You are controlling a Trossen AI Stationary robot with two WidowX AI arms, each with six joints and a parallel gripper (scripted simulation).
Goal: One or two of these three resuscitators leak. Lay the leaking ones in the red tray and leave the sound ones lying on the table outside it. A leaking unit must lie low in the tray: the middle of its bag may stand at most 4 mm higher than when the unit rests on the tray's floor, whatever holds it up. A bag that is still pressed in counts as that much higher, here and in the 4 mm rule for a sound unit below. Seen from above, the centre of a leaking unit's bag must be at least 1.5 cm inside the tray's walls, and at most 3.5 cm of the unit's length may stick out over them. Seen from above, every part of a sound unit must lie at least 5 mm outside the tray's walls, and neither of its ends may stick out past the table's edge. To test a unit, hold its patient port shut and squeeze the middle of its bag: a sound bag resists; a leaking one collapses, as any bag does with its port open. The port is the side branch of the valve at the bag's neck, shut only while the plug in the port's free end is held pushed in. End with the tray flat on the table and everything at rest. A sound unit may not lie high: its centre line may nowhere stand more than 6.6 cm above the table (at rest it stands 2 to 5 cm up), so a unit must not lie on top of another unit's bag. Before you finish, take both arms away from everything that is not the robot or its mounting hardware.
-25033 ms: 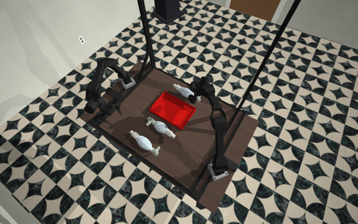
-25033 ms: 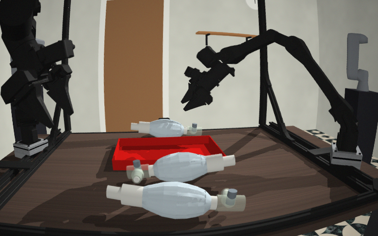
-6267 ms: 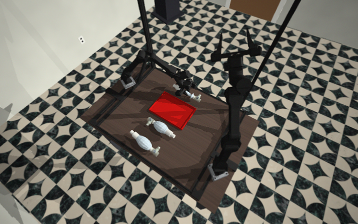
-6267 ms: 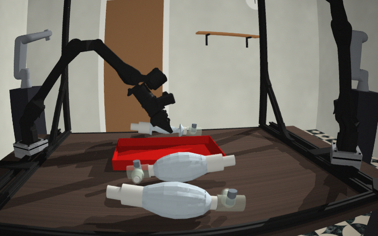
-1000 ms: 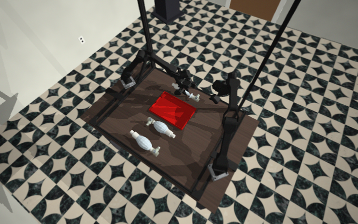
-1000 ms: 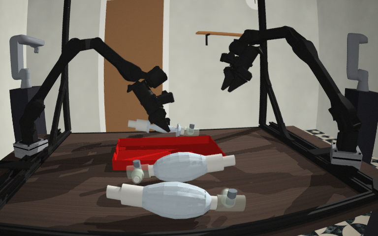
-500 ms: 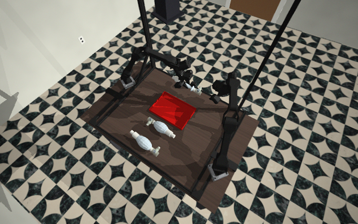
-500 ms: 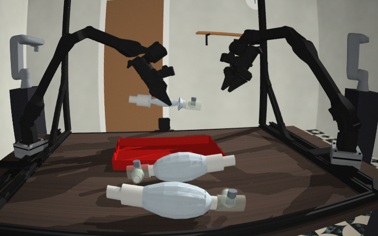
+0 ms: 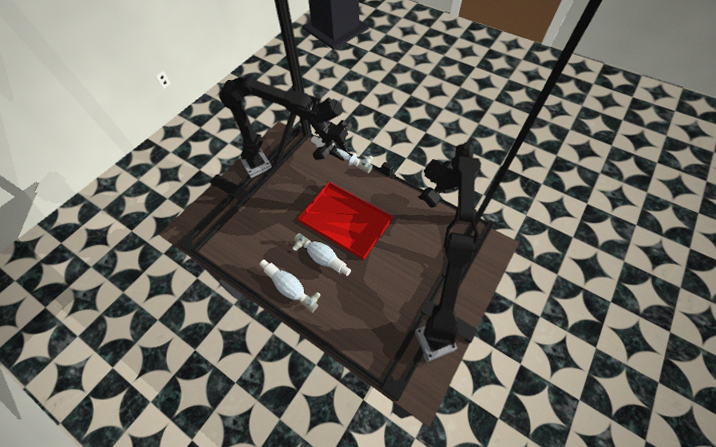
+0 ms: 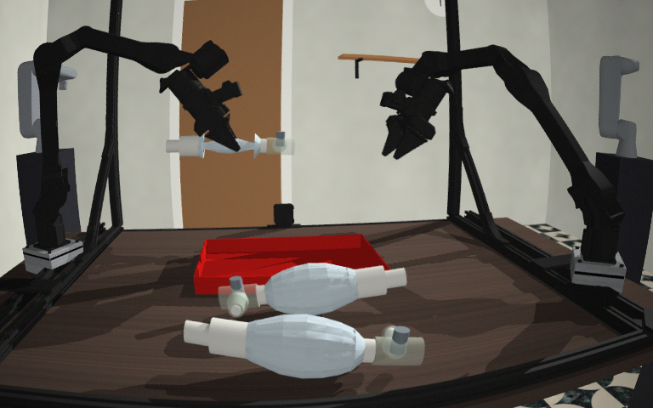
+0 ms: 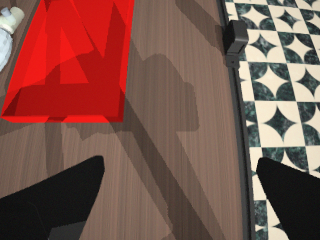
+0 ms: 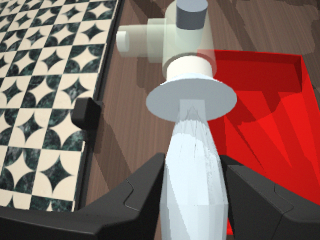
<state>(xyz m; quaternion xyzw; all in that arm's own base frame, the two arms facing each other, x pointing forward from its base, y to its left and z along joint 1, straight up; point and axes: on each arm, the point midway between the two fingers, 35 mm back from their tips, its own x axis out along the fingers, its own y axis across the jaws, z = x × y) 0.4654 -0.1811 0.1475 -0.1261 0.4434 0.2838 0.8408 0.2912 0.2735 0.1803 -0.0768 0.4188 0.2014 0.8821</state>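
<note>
The red tray lies 110 mm ahead of my right hand, 130 mm to the left of it and 220 mm below it.
</note>
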